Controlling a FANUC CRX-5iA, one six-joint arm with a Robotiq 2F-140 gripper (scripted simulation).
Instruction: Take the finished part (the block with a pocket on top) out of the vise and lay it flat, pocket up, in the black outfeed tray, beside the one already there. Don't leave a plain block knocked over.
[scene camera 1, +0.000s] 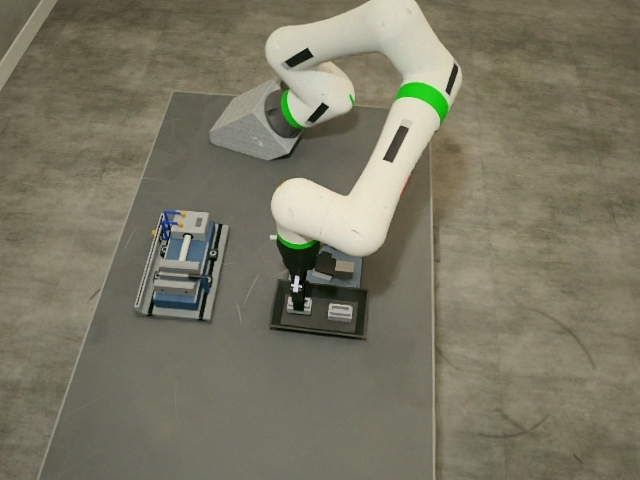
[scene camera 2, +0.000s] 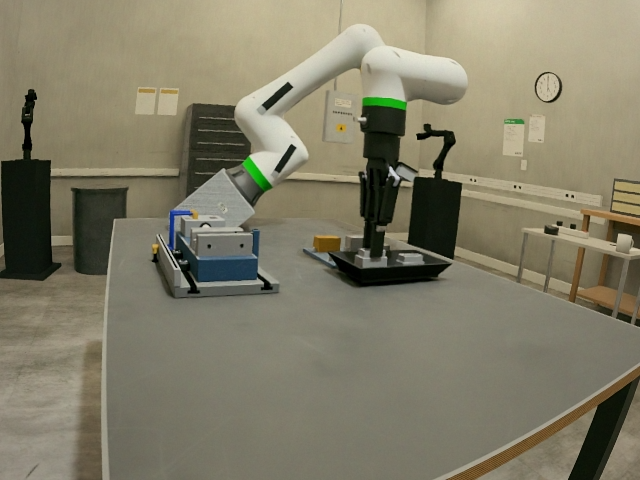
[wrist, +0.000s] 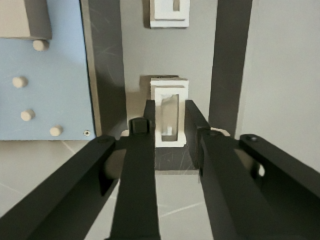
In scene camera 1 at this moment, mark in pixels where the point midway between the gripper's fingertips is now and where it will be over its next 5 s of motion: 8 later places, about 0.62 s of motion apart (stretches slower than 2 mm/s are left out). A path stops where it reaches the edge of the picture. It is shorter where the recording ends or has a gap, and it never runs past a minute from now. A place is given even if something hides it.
The gripper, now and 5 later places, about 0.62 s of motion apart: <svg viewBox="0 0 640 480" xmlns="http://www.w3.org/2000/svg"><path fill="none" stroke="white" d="M299 303L299 304L299 305L299 305L299 298L299 279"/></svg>
